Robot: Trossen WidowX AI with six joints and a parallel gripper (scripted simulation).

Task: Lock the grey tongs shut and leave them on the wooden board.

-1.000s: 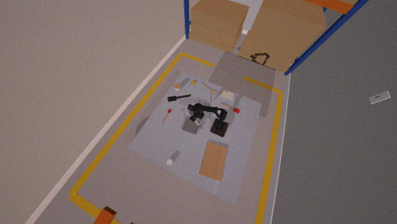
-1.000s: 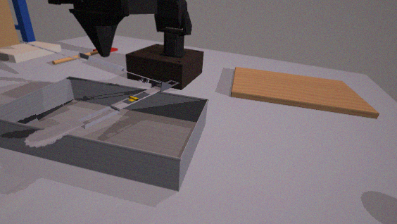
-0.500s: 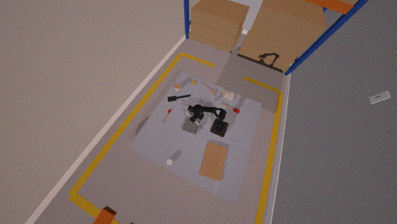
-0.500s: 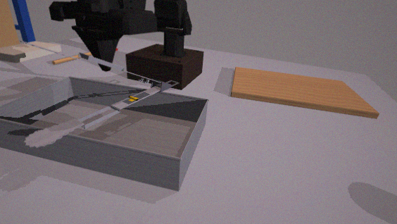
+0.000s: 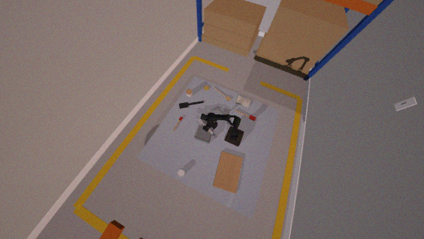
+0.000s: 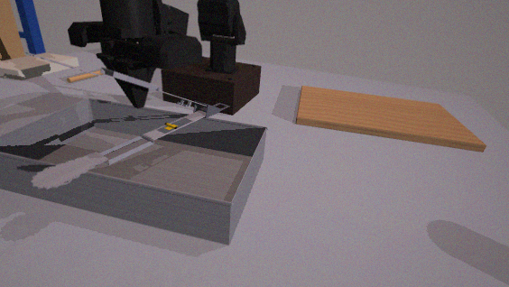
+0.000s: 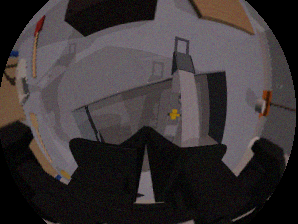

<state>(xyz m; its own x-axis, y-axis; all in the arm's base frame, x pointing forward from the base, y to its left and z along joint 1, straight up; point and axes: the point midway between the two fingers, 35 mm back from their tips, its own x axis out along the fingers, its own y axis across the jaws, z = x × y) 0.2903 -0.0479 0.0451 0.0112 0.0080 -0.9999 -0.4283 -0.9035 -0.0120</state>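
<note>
Now: gripper tip 50 mm to the right of the yellow lock piece and 20 mm above it. Also, from my gripper tip: wooden board (300 mm behind, 410 mm to the left, 70 mm below); black spatula (330 mm ahead, 270 mm to the right, 80 mm below); grey roasting tin (40 mm ahead, 20 mm to the left, 50 mm below).
</note>
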